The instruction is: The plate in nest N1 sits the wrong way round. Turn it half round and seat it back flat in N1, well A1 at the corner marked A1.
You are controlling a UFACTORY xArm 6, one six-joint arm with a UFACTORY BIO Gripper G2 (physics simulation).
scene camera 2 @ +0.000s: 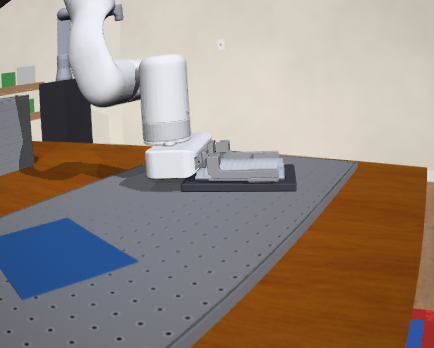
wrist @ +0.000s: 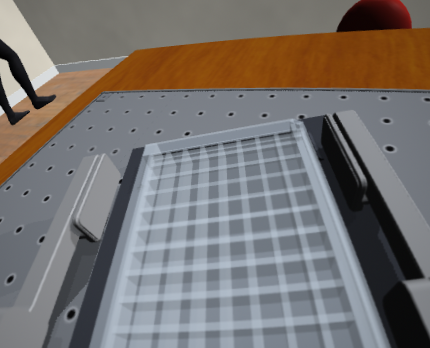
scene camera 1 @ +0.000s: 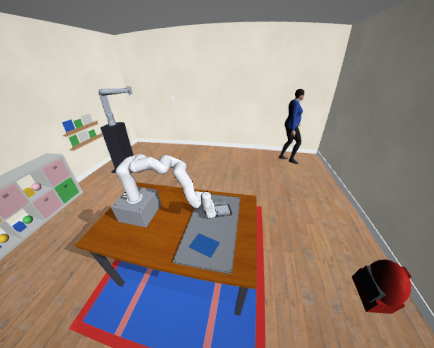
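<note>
The clear plate (scene camera 1: 223,210) (scene camera 2: 245,164) (wrist: 225,225) lies in or on the dark nest (scene camera 2: 240,187) (wrist: 101,277). In the scene camera 2 view its far end stands above the nest's rim; whether it is seated flat, I cannot tell. In the wrist view dark nest edge shows along both long sides, and the plate's far wall hides most of the nest's far edge. My gripper (scene camera 2: 268,165) (wrist: 224,176) is open, with a finger beside each long side of the plate and a gap to it on both sides. The A1 mark and well A1 cannot be made out.
The nest stands on a grey perforated board (scene camera 1: 215,227) (scene camera 2: 200,235) (wrist: 165,112) on the wooden table (scene camera 1: 140,242) (scene camera 2: 370,240) (wrist: 250,60). A blue square (scene camera 1: 204,245) (scene camera 2: 65,257) lies on the board, nearer the front. A person (scene camera 1: 295,122) stands beyond the table.
</note>
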